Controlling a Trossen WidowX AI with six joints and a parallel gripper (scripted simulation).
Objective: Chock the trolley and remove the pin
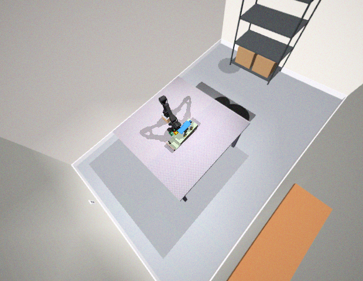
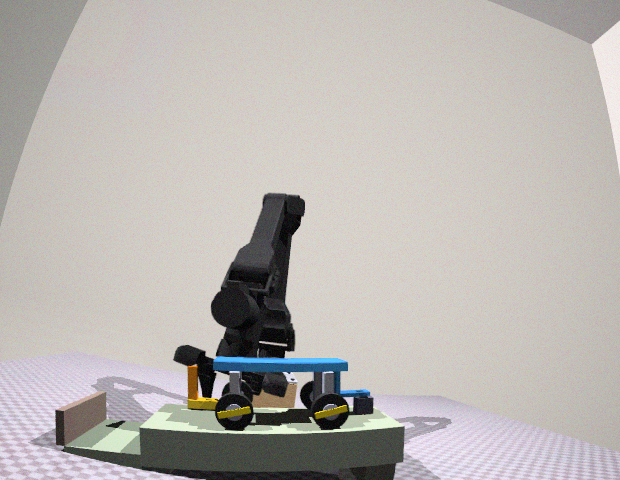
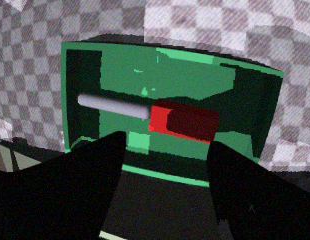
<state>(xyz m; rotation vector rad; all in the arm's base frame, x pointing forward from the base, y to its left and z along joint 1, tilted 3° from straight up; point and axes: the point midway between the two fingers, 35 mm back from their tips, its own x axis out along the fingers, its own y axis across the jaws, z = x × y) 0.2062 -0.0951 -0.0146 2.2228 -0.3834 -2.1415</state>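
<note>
Now: the red-headed stop pin 10 mm behind my gripper tip, 20 mm to the right of it and 20 mm below it. Round my gripper tip: yellow chock (60 mm ahead, 20 mm to the right, 50 mm above); green tray (10 mm behind, 10 mm to the right, 40 mm below); pale green ramp (120 mm ahead, 80 mm to the left, 10 mm above).
</note>
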